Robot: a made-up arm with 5 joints. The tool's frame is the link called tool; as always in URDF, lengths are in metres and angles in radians.
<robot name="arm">
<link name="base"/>
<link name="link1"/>
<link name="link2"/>
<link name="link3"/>
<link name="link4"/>
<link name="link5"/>
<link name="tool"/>
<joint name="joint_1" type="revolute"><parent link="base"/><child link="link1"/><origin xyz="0.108 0.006 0.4"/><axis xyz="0 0 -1"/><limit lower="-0.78" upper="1.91"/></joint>
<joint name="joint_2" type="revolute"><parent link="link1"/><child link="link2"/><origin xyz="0.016 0.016 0.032"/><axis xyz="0 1 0"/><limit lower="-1.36" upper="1.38"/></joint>
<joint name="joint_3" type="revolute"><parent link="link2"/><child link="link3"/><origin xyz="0.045 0.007 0.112"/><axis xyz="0 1 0"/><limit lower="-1.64" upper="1.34"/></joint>
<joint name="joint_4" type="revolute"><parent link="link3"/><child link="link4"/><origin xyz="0.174 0.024 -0.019"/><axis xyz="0 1 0"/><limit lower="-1.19" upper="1.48"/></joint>
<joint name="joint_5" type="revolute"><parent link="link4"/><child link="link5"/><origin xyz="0.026 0.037 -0.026"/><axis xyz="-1 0 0"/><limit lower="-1.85" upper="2.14"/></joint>
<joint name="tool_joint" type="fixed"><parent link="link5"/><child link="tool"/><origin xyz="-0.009 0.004 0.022" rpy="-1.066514 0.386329 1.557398"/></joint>
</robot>
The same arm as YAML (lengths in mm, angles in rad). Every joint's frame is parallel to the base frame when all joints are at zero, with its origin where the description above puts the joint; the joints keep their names.
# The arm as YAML. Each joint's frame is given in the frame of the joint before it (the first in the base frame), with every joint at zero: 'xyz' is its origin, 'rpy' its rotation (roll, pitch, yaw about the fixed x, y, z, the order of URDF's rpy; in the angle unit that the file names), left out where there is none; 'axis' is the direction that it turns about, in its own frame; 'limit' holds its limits. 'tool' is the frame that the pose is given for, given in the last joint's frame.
units:
  length: mm
  angle: rad
joints:
  - name: joint_1
    type: revolute
    origin:
      xyz: [108.0, 6.0, 400.0]
    axis: "-z"
    limit:
      lower: -0.78
      upper: 1.91
  - name: joint_2
    type: revolute
    origin:
      xyz: [16.0, 16.0, 32.0]
    axis: "+y"
    limit:
      lower: -1.36
      upper: 1.38
  - name: joint_3
    type: revolute
    origin:
      xyz: [45.0, 7.0, 112.0]
    axis: "+y"
    limit:
      lower: -1.64
      upper: 1.34
  - name: joint_4
    type: revolute
    origin:
      xyz: [174.0, 24.0, -19.0]
    axis: "+y"
    limit:
      lower: -1.19
      upper: 1.48
  - name: joint_5
    type: revolute
    origin:
      xyz: [26.0, 37.0, -26.0]
    axis: "-x"
    limit:
      lower: -1.85
      upper: 2.14
tool:
  origin:
    xyz: [-9.0, 4.0, 22.0]
    rpy: [-1.0665, 0.3863, 1.5574]

